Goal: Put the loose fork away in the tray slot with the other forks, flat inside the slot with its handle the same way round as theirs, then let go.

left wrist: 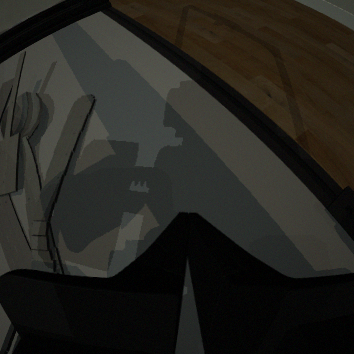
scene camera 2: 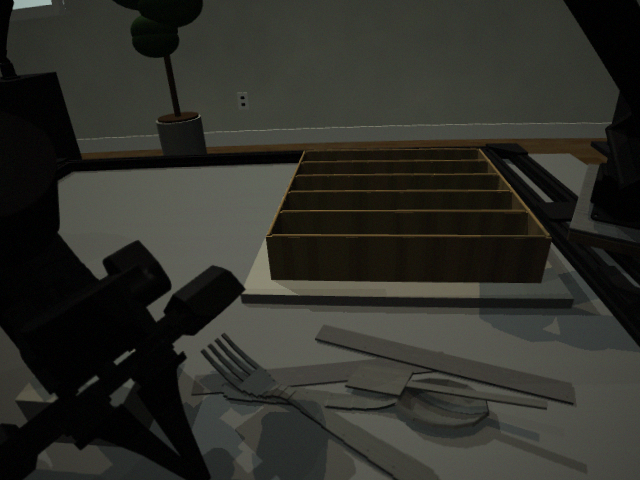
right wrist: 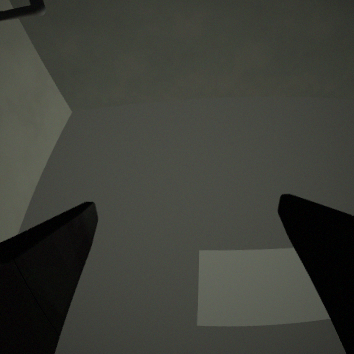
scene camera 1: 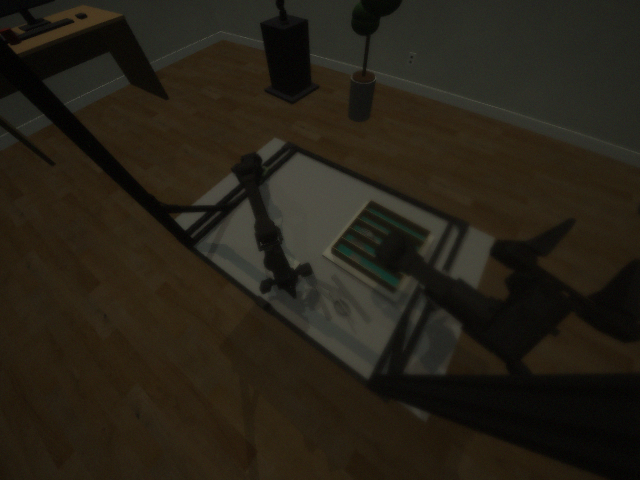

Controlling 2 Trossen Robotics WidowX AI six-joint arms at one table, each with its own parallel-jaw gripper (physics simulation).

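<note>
The loose fork [scene camera 2: 361,439] [left wrist: 67,145] lies on the table, tines toward the upper left in scene camera 2 and handle toward the lower right. It lies close to other cutlery. My left gripper [scene camera 1: 294,295] [scene camera 2: 199,471] [left wrist: 186,220] is shut with nothing between its fingertips, low beside the fork; the fork lies left of the fingertips in the left wrist view. The slotted wooden tray [scene camera 1: 364,272] [scene camera 2: 408,258] stands behind the cutlery. Its slots hold some pieces too dim to name in scene camera 1. My right gripper [right wrist: 189,207] is open and empty, away from the table.
A flat strip [scene camera 2: 444,361], a spoon [scene camera 2: 444,415] [left wrist: 32,117] and a wide-bladed utensil [scene camera 2: 379,379] [left wrist: 7,165] lie loose near the fork. A pale board [scene camera 2: 361,290] lies under the tray. Dark frame rails [scene camera 1: 320,343] [scene camera 2: 180,160] edge the table.
</note>
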